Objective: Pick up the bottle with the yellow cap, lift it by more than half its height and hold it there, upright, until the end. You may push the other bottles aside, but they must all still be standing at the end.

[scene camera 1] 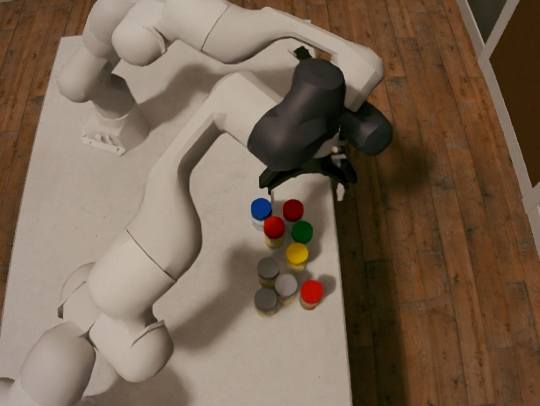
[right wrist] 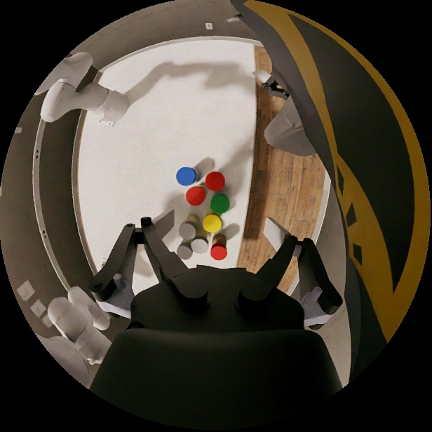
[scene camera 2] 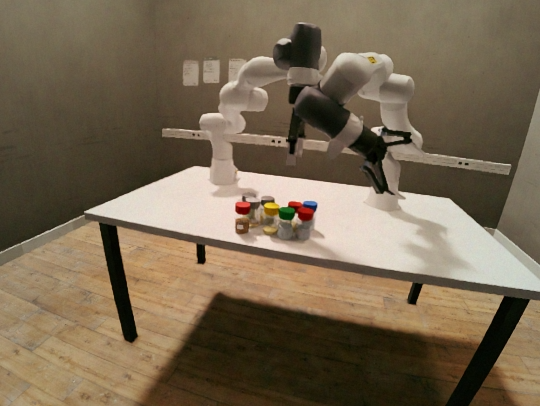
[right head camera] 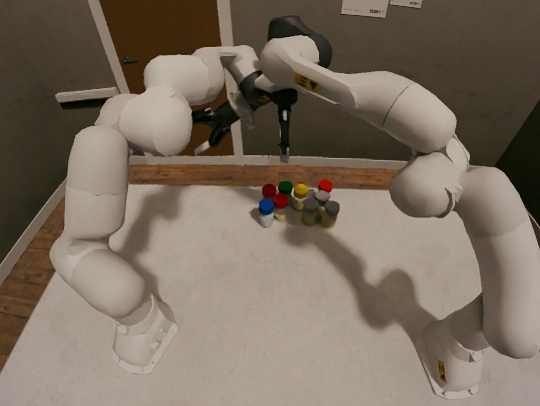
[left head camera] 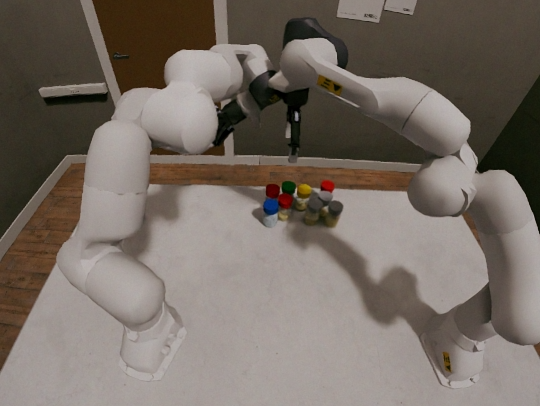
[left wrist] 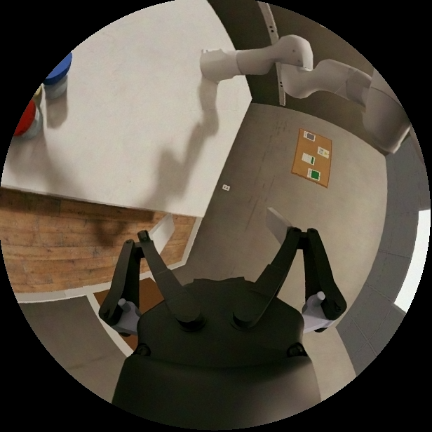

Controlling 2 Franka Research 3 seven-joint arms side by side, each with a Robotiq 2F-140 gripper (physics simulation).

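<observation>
The yellow-capped bottle [left head camera: 303, 191] [right head camera: 300, 191] [scene camera 1: 297, 255] [scene camera 2: 271, 210] [right wrist: 212, 223] stands upright on the table [scene camera 1: 225, 380], among the other bottles. A green-capped bottle [scene camera 1: 302, 232] [right wrist: 220, 204] is on one side of it; a light grey-capped bottle [scene camera 1: 286, 286] [right wrist: 200, 244] and a red-capped bottle [scene camera 1: 311, 291] [right wrist: 219, 251] are on the other. My right gripper [scene camera 1: 305, 194] [right wrist: 219, 221] is open and empty, pointing down high above the table. In the right wrist view the yellow cap shows between its fingertips. My left gripper [scene camera 2: 400, 165] [left wrist: 219, 219] is open and empty, away from the bottles.
Blue [scene camera 1: 261, 209], dark red [scene camera 1: 293, 210] and red [scene camera 1: 274, 227] caps cluster beyond the green one. Two darker grey-capped bottles [scene camera 1: 268, 268] [scene camera 1: 265, 300] stand nearby. All bottles are upright. The left arm's dark wrist [scene camera 1: 367, 131] [right wrist: 360, 100] is very close to the right arm's wrist [scene camera 1: 300, 120].
</observation>
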